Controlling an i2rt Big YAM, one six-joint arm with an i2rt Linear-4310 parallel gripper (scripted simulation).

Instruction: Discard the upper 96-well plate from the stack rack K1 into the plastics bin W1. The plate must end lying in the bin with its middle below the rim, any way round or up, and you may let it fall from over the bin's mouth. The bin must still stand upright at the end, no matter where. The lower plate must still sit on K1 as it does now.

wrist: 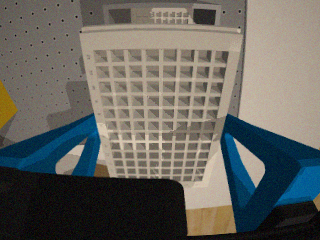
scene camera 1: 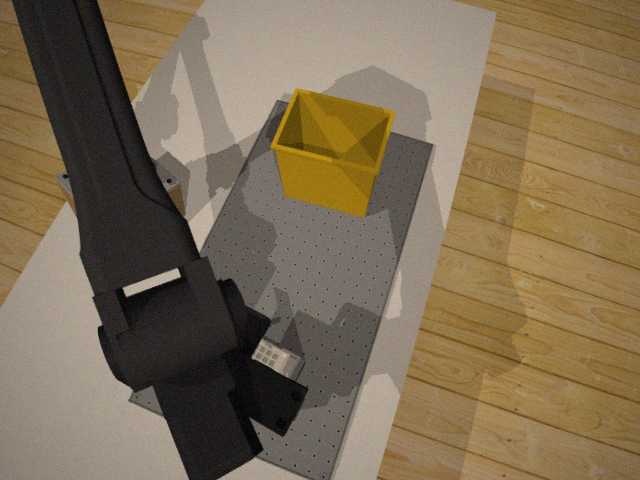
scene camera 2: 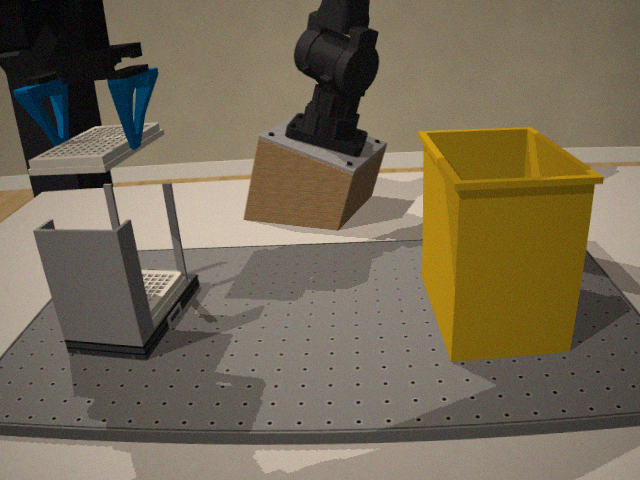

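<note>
My gripper [scene camera 2: 99, 150], in the wrist view too [wrist: 160, 119]. Yellow bin W1 [scene camera 2: 502, 262], also in scene camera 1 [scene camera 1: 334, 127].
</note>
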